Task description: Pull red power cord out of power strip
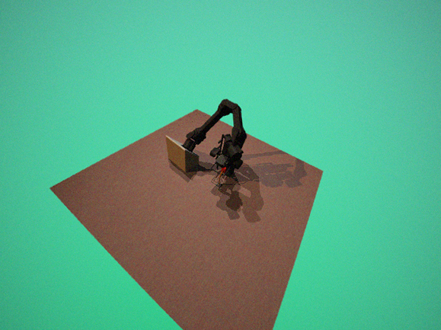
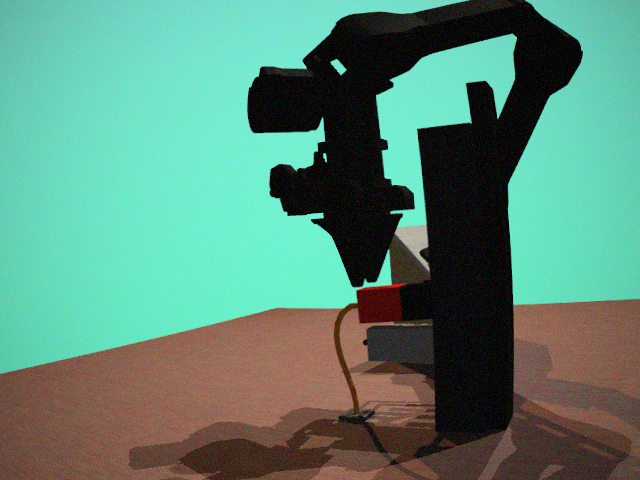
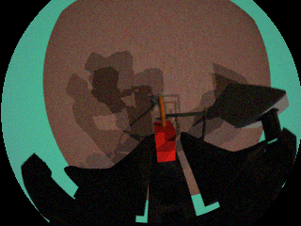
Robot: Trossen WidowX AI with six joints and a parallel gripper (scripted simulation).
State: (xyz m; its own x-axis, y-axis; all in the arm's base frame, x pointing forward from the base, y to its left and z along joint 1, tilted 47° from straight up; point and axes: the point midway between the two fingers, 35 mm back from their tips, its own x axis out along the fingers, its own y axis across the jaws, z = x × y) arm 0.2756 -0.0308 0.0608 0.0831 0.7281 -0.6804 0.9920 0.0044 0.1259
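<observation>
The red plug lies 40 mm to the left of my gripper tip, 10 mm below it and 10 mm behind it. Round my gripper tip: black power strip (110 mm to the left, 10 mm behind).
</observation>
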